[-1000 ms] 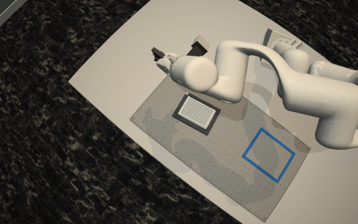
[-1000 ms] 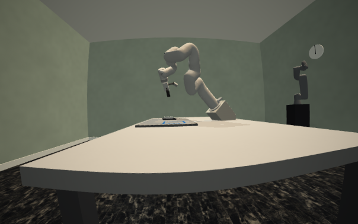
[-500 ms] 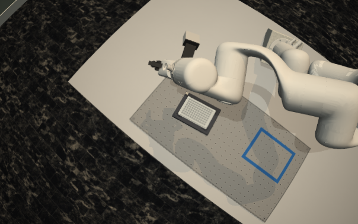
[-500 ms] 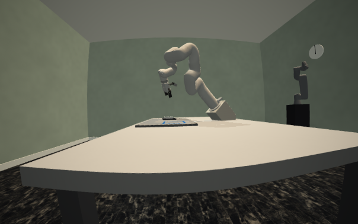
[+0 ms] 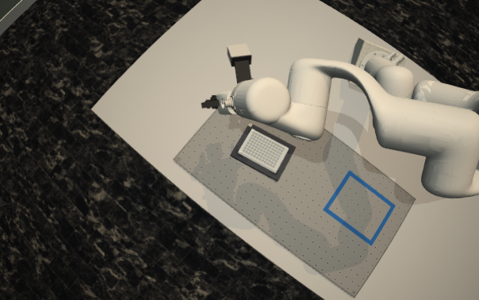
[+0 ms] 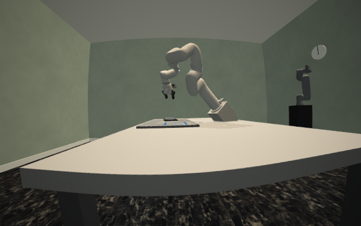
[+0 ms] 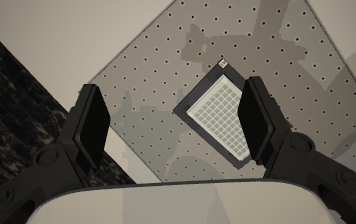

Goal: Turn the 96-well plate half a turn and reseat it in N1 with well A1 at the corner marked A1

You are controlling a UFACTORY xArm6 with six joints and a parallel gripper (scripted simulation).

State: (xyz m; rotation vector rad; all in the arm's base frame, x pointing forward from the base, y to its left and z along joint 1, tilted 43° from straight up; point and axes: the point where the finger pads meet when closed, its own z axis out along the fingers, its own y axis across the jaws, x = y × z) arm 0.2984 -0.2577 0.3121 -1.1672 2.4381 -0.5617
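Right now my hand is 30 mm past the 96-well plate, 100 mm to the right of it and 210 mm above it. From my hand the other things lie so: small A1 mark: 50 mm behind, 10 mm to the left, 220 mm below; dark plate nest N1: 30 mm behind, 100 mm to the left, 230 mm below.
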